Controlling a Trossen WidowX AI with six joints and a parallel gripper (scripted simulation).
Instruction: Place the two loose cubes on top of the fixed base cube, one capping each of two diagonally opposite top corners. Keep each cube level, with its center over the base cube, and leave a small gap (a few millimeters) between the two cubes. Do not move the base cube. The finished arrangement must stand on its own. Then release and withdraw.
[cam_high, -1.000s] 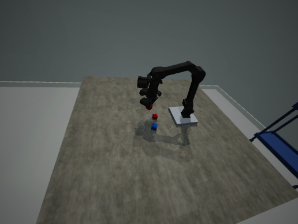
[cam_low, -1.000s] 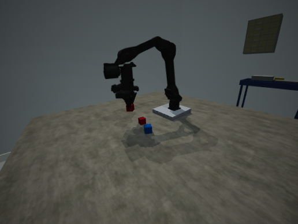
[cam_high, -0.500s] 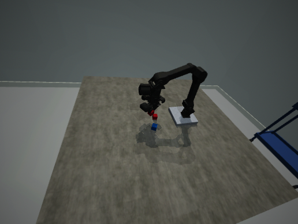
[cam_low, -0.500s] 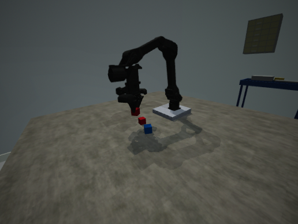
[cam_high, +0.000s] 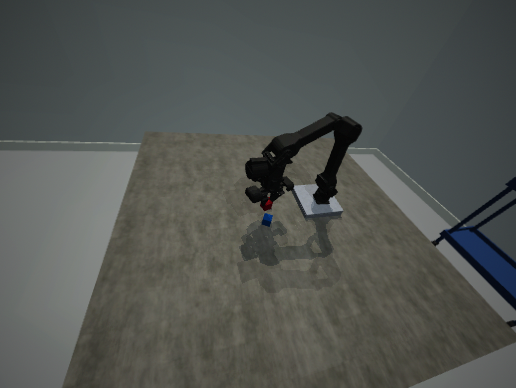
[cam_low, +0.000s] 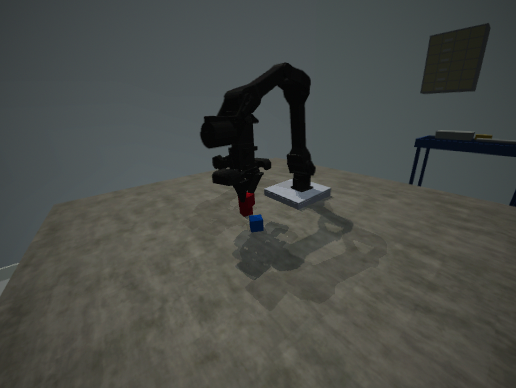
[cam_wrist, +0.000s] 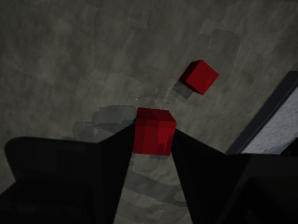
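Right now my gripper tip is 7 cm above the blue cube, 3 cm to the right of it and 1 cm past it.
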